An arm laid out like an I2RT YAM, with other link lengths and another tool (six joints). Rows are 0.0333 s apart.
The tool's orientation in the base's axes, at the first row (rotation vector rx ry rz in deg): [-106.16 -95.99 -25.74]
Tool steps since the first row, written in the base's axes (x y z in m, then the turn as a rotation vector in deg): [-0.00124 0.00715 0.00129 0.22 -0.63 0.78]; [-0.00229 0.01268 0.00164 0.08 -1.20 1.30]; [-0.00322 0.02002 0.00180 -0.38 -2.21 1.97]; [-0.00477 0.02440 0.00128 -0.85 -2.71 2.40]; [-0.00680 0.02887 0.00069 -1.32 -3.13 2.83]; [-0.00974 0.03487 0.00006 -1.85 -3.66 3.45]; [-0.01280 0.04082 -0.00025 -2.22 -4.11 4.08]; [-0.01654 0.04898 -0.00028 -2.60 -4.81 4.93]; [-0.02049 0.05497 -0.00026 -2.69 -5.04 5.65]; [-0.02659 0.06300 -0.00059 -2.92 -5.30 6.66]
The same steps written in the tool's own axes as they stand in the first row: [0.00617 -0.00168 0.00367 0.02 0.08 -1.02]; [0.01053 -0.00294 0.00702 -0.13 -0.15 -1.76]; [0.01620 -0.00409 0.01163 -0.57 -0.70 -2.84]; [0.01906 -0.00563 0.01499 -0.77 -1.24 -3.42]; [0.02188 -0.00763 0.01853 -0.90 -1.77 -3.95]; [0.02573 -0.01055 0.02319 -1.02 -2.40 -4.68]; [0.02971 -0.01366 0.02758 -1.04 -2.88 -5.40]; [0.03549 -0.01755 0.03324 -1.12 -3.40 -6.43]; [0.03958 -0.02160 0.03754 -0.87 -3.63 -7.12]; [0.04472 -0.02773 0.04367 -0.49 -4.05 -8.02]
